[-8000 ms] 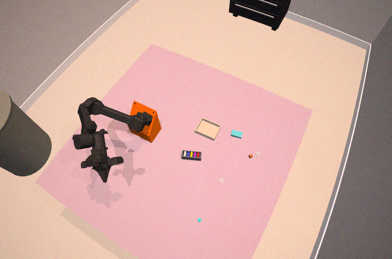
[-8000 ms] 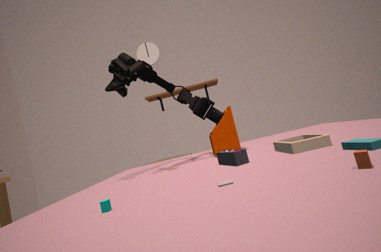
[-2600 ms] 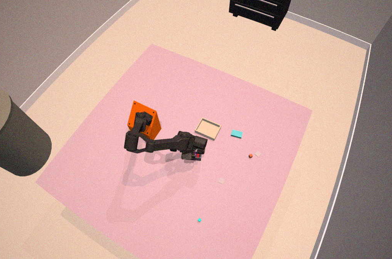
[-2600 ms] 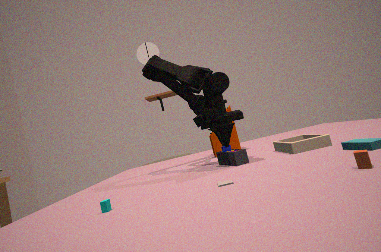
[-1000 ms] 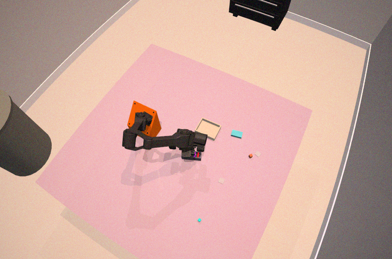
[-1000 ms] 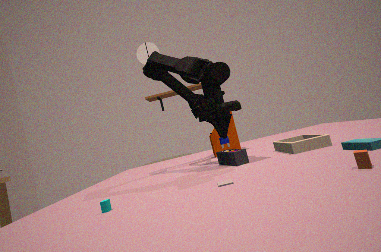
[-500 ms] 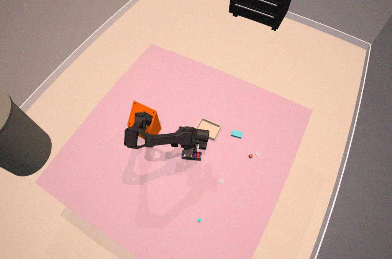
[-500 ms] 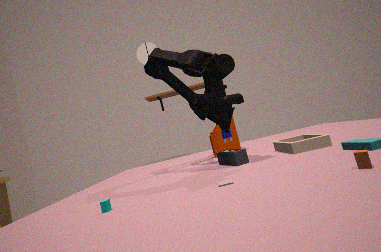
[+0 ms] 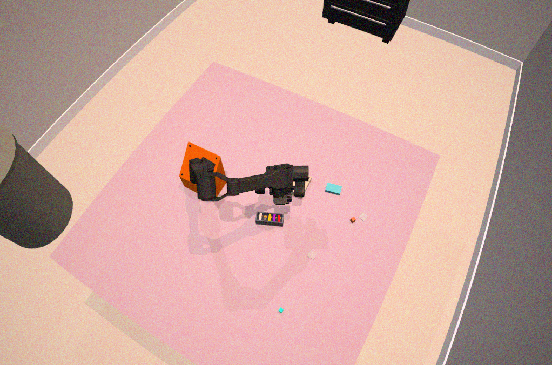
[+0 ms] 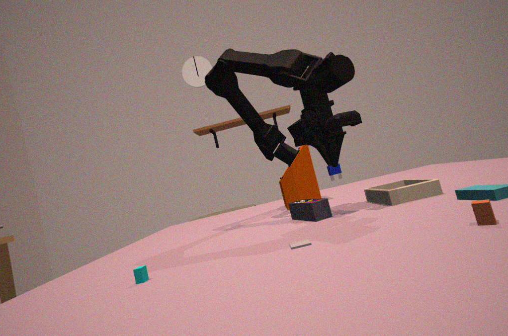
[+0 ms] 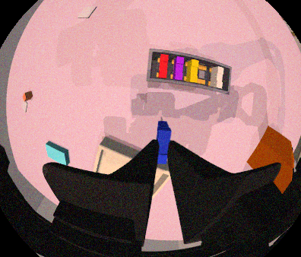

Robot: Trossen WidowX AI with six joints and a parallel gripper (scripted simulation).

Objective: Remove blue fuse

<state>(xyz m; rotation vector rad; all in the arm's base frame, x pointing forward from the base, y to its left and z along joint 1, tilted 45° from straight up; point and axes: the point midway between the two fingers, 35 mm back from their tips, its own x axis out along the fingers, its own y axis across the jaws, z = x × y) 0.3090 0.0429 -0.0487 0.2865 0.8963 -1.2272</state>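
Right now the tray is 130 mm to the left of my gripper tip, 100 mm below it and 10 mm behind it. Round my gripper tip: orange block (290 mm ahead, 100 mm to the left, 90 mm below); then blue fuse (10 mm below); then teal flat block (190 mm to the left, 150 mm ahead, 90 mm below).
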